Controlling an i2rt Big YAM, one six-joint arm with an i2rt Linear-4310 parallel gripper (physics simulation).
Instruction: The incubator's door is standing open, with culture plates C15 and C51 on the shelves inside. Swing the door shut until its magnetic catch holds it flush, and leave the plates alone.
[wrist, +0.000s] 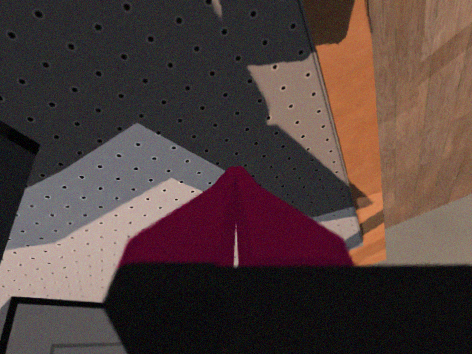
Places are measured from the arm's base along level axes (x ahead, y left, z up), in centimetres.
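Pixels of known places: gripper, fingertip midpoint: (235, 177).
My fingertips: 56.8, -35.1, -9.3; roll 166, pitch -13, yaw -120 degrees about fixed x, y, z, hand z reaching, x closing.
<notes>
Behind a point stands the place of what it marks, as x, y, z.
My gripper (235, 177) @(56.8, -35.1, -9.3) is shut and empty. Its two dark magenta fingers meet in the lower middle of the wrist view, with a thin slit between them further back. A grey panel with a black edge (60, 327) @(54.2, -19.9, -7.5) shows at the lower left, partly covered by the gripper's black body. A black surface (11, 190) @(58.8, -18.3, -17.2) shows at the left edge. These look like parts of the incubator, but I cannot tell which is the door or how far it stands open. The catch and plates C15 and C51 do not show.
A perforated board (165, 105) @(54.1, -29.7, -23.1) with round holes lies beyond the fingers, crossed by dark and light shadow patches. An orange strip (345, 115) runs along its right edge. Beyond it are a brown wood-grain surface (425, 110) and a grey-beige area (435, 237).
</notes>
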